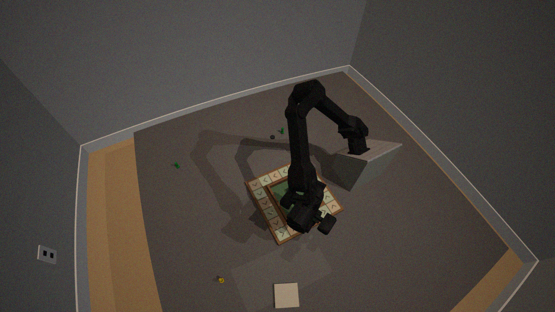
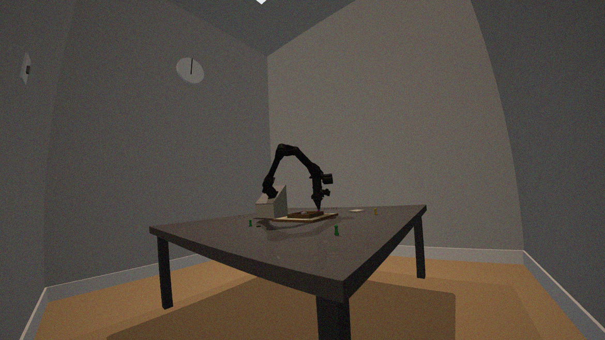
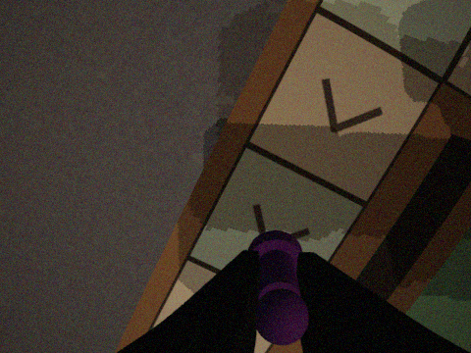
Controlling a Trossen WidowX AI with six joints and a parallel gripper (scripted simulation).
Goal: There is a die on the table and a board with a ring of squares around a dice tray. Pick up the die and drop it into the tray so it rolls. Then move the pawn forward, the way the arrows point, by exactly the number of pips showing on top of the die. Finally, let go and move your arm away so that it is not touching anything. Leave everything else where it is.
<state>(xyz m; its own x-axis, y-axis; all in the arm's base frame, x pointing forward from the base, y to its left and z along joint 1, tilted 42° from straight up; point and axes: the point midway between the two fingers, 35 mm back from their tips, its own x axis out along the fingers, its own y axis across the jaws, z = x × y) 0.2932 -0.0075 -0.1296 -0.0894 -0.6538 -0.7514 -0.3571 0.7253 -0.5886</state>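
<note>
My gripper tip is 10 mm below the purple pawn. From my gripper tip the other things lie so: pale card (190 mm ahead, 170 mm to the left, 30 mm below); green dice tray (30 mm behind, 110 mm to the right, 30 mm below); white die (40 mm behind, 120 mm to the right, 10 mm below).
</note>
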